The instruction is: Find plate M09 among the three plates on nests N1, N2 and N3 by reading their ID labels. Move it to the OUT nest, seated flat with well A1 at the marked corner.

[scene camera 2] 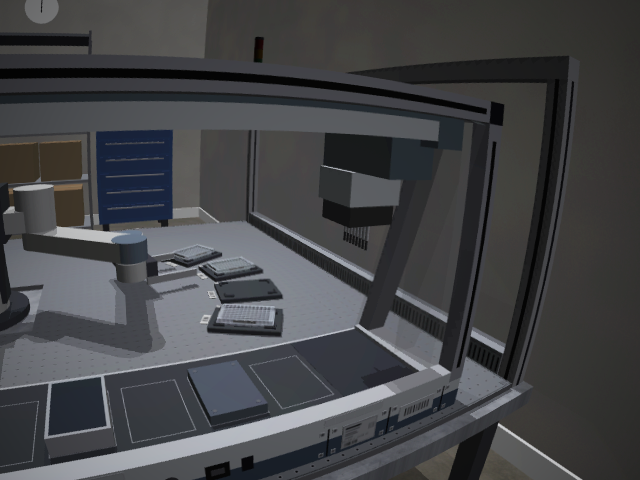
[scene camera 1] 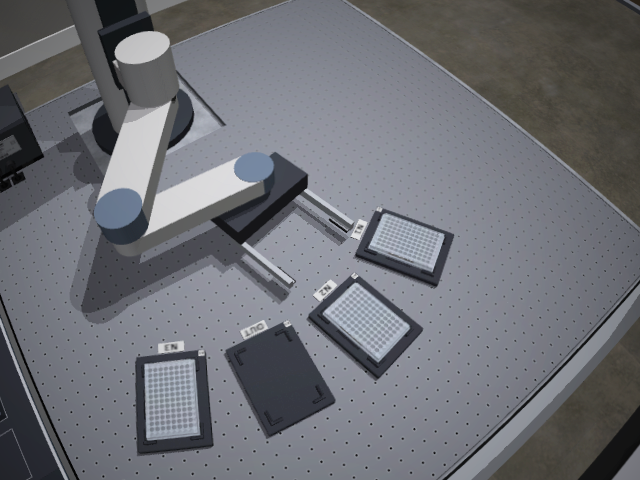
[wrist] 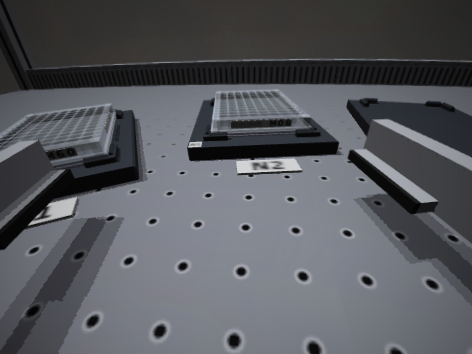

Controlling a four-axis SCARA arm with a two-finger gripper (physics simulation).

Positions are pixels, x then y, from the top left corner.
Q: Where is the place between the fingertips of the gripper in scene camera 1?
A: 322,254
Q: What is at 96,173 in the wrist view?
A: An N1 nest.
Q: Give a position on a vent rail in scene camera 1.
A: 509,437
